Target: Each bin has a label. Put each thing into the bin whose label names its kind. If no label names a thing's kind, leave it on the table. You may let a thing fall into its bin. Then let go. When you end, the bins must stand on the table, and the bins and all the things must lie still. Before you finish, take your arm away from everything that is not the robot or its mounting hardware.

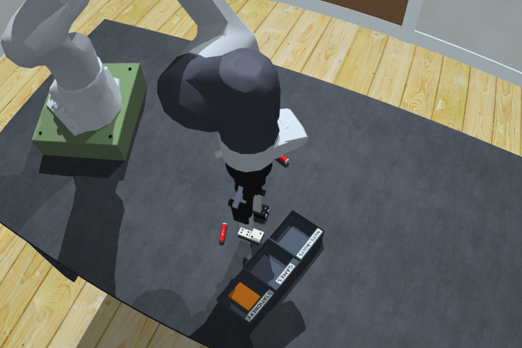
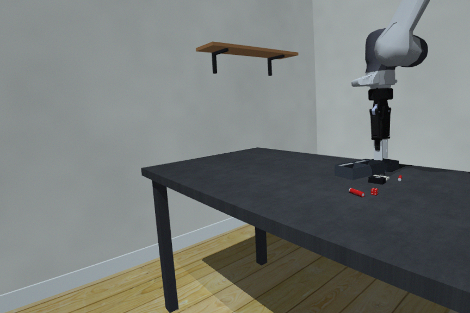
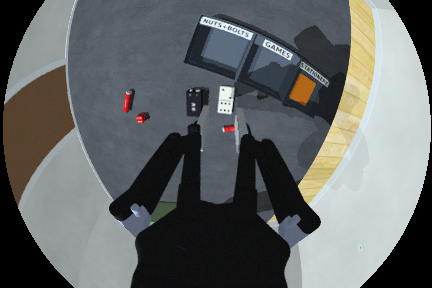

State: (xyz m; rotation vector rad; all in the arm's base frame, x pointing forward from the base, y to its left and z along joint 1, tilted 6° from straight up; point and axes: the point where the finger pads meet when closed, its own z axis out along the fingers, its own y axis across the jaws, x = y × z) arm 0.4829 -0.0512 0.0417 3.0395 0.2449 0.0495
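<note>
Right now the white domino is 100 mm below my hand. From my hand the other things lie so: bin tray 80 mm ahead, 60 mm to the right, 80 mm below; then black 9V battery 10 mm behind, 50 mm to the left, 90 mm below; then orange block 60 mm ahead, 140 mm to the right, 90 mm below.
</note>
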